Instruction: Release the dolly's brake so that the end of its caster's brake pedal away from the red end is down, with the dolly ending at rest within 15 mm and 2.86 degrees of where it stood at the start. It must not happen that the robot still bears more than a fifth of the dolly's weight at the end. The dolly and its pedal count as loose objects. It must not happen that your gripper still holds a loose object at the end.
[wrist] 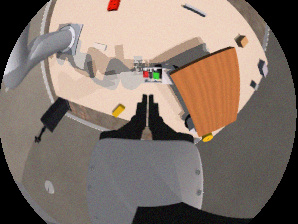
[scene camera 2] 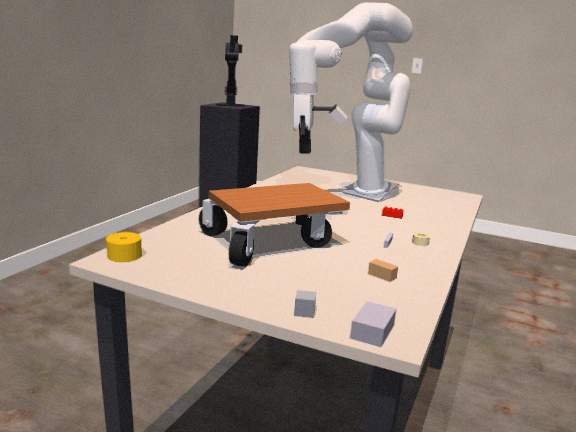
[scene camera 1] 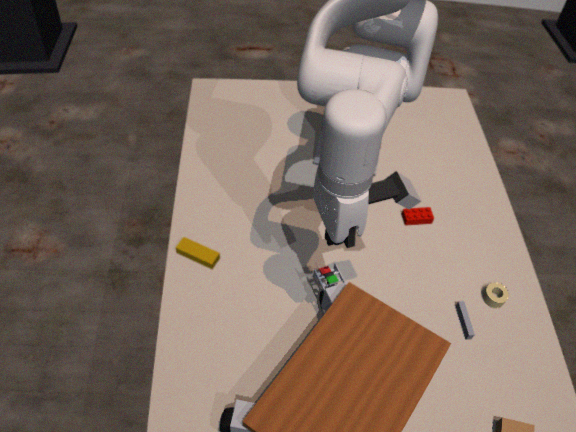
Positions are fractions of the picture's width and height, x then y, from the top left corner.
my gripper: wrist 0.49, 0.45; scene camera 2 0.53, 0.35; scene camera 1 0.58, 0.55
